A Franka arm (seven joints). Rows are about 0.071 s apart.
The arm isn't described. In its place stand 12 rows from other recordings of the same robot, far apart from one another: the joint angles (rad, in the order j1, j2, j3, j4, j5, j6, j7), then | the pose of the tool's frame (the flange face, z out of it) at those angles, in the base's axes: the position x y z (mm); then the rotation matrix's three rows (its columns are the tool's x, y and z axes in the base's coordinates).
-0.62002 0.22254 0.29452 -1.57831 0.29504 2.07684 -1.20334 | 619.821 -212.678 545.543; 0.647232 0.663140 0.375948; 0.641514 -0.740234 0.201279; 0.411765 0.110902 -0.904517
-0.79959 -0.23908 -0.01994 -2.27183 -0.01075 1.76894 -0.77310 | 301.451 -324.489 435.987; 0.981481 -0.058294 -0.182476; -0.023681 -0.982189 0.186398; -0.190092 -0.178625 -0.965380
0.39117 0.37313 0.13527 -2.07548 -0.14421 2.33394 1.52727 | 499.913 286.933 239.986; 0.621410 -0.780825 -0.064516; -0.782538 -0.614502 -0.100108; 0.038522 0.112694 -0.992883
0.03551 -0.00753 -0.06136 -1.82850 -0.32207 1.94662 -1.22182 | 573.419 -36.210 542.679; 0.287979 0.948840 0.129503; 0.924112 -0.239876 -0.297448; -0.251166 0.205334 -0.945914
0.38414 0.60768 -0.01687 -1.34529 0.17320 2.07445 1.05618 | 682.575 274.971 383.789; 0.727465 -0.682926 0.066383; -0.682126 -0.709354 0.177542; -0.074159 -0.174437 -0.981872
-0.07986 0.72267 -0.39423 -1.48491 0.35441 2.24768 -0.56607 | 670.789 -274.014 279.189; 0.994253 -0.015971 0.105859; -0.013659 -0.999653 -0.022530; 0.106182 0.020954 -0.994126
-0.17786 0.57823 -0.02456 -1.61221 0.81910 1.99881 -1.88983 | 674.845 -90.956 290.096; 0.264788 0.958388 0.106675; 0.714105 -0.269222 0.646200; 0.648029 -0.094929 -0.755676
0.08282 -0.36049 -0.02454 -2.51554 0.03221 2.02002 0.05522 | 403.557 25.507 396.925; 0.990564 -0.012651 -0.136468; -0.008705 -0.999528 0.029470; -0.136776 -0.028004 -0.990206
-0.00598 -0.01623 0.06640 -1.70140 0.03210 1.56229 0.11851 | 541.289 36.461 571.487; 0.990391 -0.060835 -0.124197; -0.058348 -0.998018 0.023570; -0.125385 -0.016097 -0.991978
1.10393 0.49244 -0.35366 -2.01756 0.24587 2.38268 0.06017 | 430.151 408.251 210.831; 0.857717 0.510281 -0.062727; 0.507376 -0.859839 -0.056983; -0.083013 0.017049 -0.996403
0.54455 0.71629 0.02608 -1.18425 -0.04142 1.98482 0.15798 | 640.936 401.762 371.805; 0.909262 0.407937 0.082642; 0.407090 -0.912970 0.027619; 0.086716 0.008530 -0.996197
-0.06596 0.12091 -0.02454 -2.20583 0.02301 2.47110 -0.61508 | 556.210 -50.410 340.149; 0.864625 0.481205 0.144446; 0.486517 -0.873670 -0.001668; 0.125396 0.071717 -0.989511
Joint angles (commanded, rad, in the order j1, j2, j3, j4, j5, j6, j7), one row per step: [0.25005 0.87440 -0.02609 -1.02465 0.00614 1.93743 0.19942]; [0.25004 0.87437 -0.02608 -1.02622 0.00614 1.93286 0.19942]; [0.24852 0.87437 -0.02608 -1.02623 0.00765 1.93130 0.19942]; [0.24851 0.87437 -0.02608 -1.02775 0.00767 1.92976 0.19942]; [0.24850 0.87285 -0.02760 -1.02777 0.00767 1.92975 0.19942]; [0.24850 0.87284 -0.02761 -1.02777 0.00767 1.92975 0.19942]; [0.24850 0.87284 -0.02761 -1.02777 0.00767 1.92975 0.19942]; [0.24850 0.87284 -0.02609 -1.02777 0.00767 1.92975 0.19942]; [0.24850 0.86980 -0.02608 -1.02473 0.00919 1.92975 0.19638]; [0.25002 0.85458 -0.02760 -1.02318 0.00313 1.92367 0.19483]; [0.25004 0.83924 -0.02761 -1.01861 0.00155 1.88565 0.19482]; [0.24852 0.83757 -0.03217 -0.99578 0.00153 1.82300 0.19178]
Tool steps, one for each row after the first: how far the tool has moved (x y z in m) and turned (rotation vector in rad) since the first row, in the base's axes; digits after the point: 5 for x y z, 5 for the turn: [-0.00068 -0.00019 -0.00115 -0.00140 0.00595 -0.00010]; [-0.00060 -0.00127 -0.00130 -0.00036 0.00780 -0.00213]; [-0.00097 -0.00138 -0.00217 -0.00104 0.01078 -0.00219]; [-0.00078 -0.00214 -0.00099 -0.00179 0.00905 -0.00319]; [-0.00078 -0.00214 -0.00098 -0.00180 0.00904 -0.00319]; [-0.00078 -0.00214 -0.00098 -0.00180 0.00904 -0.00319]; [-0.00095 -0.00139 -0.00100 -0.00068 0.00932 -0.00221]; [-0.00052 -0.00115 0.00283 0.00207 0.00376 0.00042]; [-0.00090 -0.00124 0.01485 -0.00202 -0.00814 0.00432]; [-0.00425 -0.00216 0.02545 -0.00732 0.00923 0.00424]; [-0.00710 -0.00624 0.03219 -0.01919 0.04563 0.00200]
